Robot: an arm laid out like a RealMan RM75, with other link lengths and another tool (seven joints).
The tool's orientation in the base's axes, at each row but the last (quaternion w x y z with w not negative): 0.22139, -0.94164, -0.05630, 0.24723; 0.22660, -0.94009, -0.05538, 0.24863; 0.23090, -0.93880, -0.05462, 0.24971; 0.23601, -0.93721, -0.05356, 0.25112; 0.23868, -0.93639, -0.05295, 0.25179; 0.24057, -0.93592, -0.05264, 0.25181; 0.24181, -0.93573, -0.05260, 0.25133; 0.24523, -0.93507, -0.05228, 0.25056; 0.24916, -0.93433, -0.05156, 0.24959; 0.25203, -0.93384, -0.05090, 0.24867; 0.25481, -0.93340, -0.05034, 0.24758; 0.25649, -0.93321, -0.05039, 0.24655
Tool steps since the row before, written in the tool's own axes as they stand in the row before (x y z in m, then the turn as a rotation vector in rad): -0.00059, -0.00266, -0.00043, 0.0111, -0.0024, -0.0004; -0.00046, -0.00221, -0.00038, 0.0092, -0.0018, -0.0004; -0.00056, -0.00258, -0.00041, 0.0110, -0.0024, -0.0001; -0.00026, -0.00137, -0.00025, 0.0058, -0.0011, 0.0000; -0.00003, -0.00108, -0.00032, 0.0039, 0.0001, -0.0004; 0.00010, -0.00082, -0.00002, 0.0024, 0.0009, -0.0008; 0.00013, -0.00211, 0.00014, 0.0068, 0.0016, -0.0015; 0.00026, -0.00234, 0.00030, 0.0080, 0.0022, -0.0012; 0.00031, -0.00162, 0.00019, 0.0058, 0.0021, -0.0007; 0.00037, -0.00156, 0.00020, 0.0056, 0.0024, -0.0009; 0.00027, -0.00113, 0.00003, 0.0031, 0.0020, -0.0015; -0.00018, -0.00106, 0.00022, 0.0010, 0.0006, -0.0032
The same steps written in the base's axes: -0.00029, 0.00209, 0.00178, 0.0099, 0.0044, -0.0035; -0.00019, 0.00172, 0.00150, 0.0082, 0.0034, -0.0029; -0.00025, 0.00200, 0.00175, 0.0096, 0.0045, -0.0037; -0.00008, 0.00105, 0.00095, 0.0051, 0.0022, -0.0021; 0.00016, 0.00081, 0.00077, 0.0036, 0.0006, -0.0015; 0.00012, 0.00073, 0.00036, 0.0025, -0.0006, -0.0009; 0.00009, 0.00194, 0.00085, 0.0066, -0.0005, -0.0027; 0.00014, 0.00223, 0.00079, 0.0075, -0.0007, -0.0037; 0.00022, 0.00156, 0.00052, 0.0053, -0.0009, -0.0031; 0.00027, 0.00152, 0.00046, 0.0052, -0.0012, -0.0030; 0.00026, 0.00105, 0.00043, 0.0034, -0.0017, -0.0012; -0.00023, 0.00098, 0.00045, 0.0024, -0.0017, 0.0017
